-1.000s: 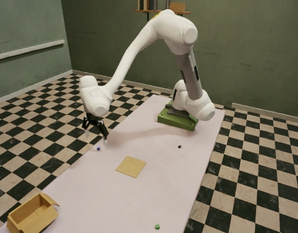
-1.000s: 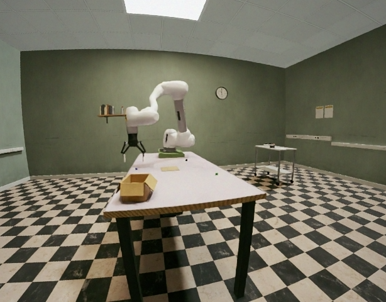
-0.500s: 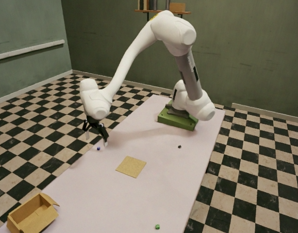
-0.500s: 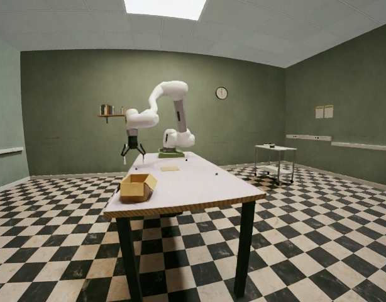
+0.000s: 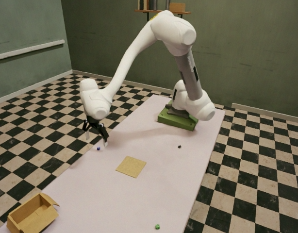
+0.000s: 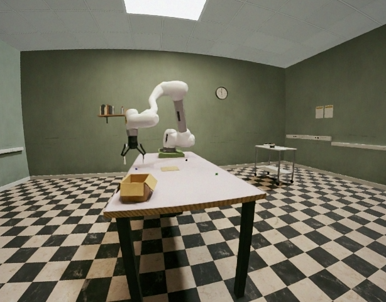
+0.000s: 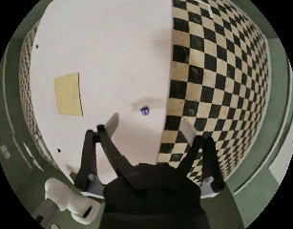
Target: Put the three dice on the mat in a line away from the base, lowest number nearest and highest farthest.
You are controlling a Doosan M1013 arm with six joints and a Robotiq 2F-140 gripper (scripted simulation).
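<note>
The blue die is 5 cm below my hand, 1 cm to the left of it and 1 cm ahead of it. Round my hand: black die: 51 cm to the left, 22 cm behind, 5 cm below; then cardboard box: 56 cm ahead, 3 cm to the left, 2 cm below; then yellow mat: 28 cm to the left, 7 cm ahead, 6 cm below.
</note>
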